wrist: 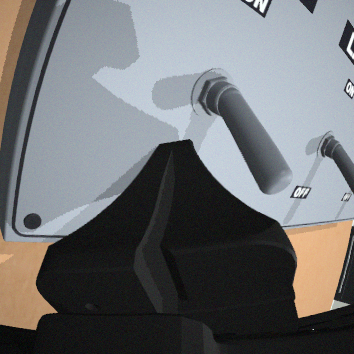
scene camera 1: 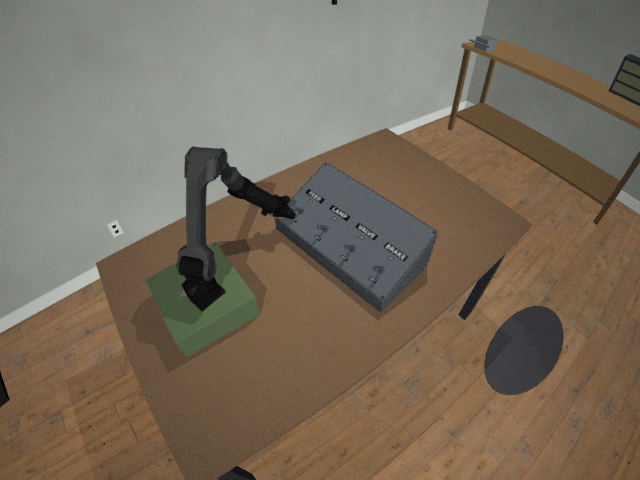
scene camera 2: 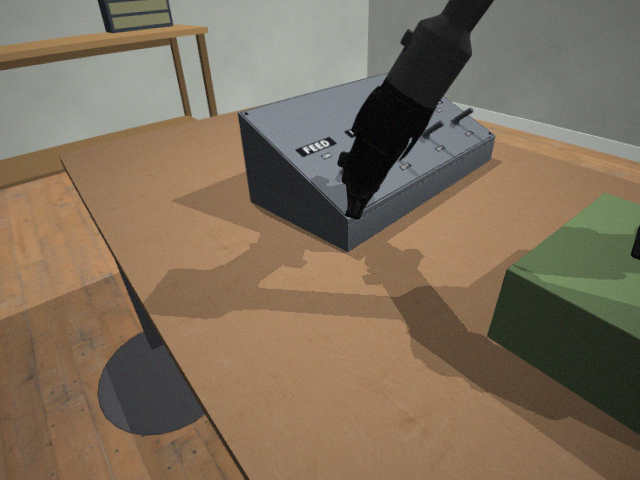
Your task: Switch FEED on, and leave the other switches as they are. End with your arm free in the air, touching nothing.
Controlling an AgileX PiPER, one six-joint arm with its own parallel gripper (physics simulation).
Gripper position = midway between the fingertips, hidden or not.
Note:
In view: the gripper (scene camera 2: 356, 184) and a grey sloped switch box (wrist: 94, 94).
The gripper is seen too in the wrist view (wrist: 178, 161).

